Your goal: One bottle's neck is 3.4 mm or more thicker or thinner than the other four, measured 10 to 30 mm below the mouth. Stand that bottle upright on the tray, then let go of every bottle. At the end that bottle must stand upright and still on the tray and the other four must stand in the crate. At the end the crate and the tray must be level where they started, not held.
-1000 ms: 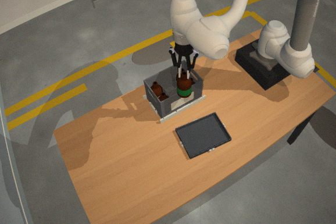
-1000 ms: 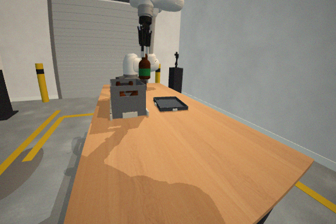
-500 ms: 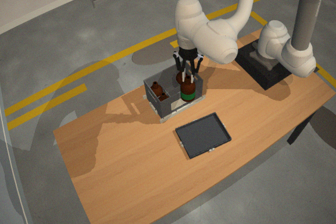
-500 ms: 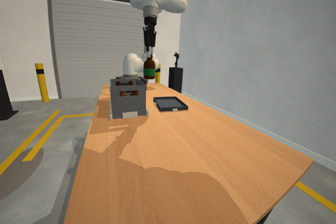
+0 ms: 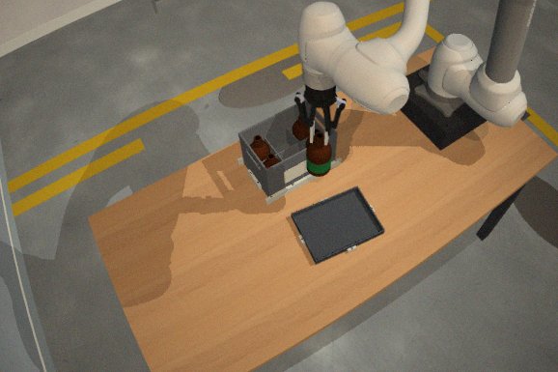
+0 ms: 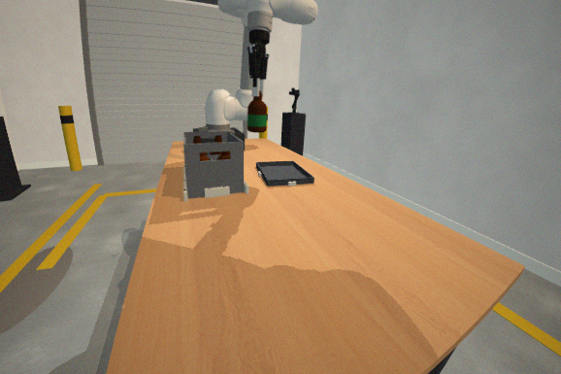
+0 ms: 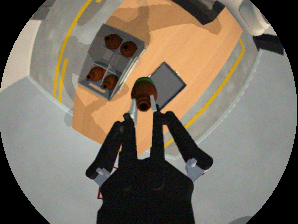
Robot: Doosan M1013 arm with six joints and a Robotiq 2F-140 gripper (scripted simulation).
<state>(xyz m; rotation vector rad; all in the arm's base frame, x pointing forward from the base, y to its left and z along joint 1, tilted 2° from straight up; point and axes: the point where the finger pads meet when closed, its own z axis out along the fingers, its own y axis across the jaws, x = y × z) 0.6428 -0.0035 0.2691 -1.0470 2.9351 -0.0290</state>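
Right now my hand is 90 mm above the glass bottle. Round my hand: dark tray (10 mm ahead, 120 mm to the left, 340 mm below); grey crate (20 mm behind, 180 mm to the right, 270 mm below).
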